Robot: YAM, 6 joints.
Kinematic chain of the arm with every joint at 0, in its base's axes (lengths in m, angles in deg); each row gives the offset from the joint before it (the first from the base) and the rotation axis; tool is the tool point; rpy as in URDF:
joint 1: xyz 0 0 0.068 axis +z
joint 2: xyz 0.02 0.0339 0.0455 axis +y
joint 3: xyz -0.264 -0.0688 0 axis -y
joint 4: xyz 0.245 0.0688 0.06 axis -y
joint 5: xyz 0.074 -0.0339 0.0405 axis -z
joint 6: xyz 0.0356 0 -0.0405 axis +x
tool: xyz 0 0 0 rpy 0 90 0
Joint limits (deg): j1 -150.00..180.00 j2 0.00..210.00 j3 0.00..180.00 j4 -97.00..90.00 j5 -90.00..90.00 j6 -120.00..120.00
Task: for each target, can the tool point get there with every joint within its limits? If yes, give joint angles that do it. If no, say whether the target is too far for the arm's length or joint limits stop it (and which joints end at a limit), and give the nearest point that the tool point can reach.
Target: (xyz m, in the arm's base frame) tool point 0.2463 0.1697 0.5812
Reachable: yes | joints 30.25 89.03 104.79 35.73 -39.20 96.31
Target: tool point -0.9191 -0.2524 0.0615
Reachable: no: too far | nearest point -0.5833 -0.1602 0.0870 | short by 0.349 m
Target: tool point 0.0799 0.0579 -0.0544
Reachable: yes | joints 15.97 150.11 17.96 17.11 -71.04 82.48
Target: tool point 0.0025 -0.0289 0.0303
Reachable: yes | joints 7.41 166.59 15.05 -43.83 54.57 40.51
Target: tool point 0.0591 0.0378 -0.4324
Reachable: no: joint limits stop it (at a limit: joint 2) | nearest point 0.0888 0.0568 -0.3508 | short by 0.089 m
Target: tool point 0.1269 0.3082 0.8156
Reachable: no: too far | nearest point 0.1047 0.2543 0.6850 | short by 0.143 m
